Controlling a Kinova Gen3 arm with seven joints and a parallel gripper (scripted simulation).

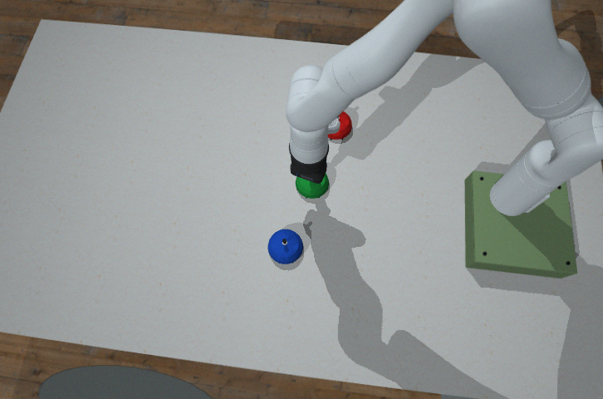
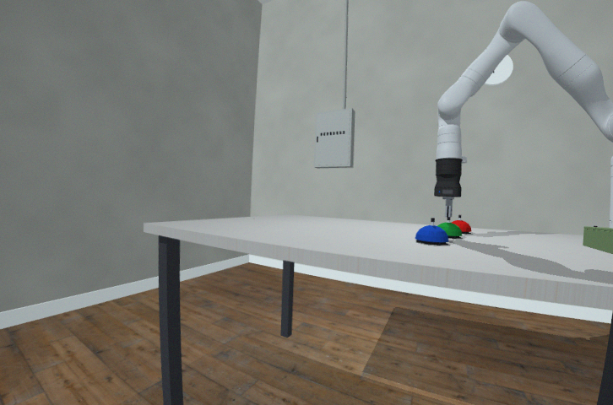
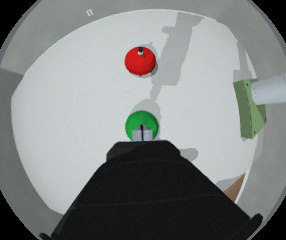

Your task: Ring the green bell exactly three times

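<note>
Right now my hand is 40 mm above the green bell. Also, from my hand: red bell 170 mm to the right, 40 mm below, 40 mm behind; then blue bell 180 mm to the left, 40 mm below, 40 mm ahead.
</note>
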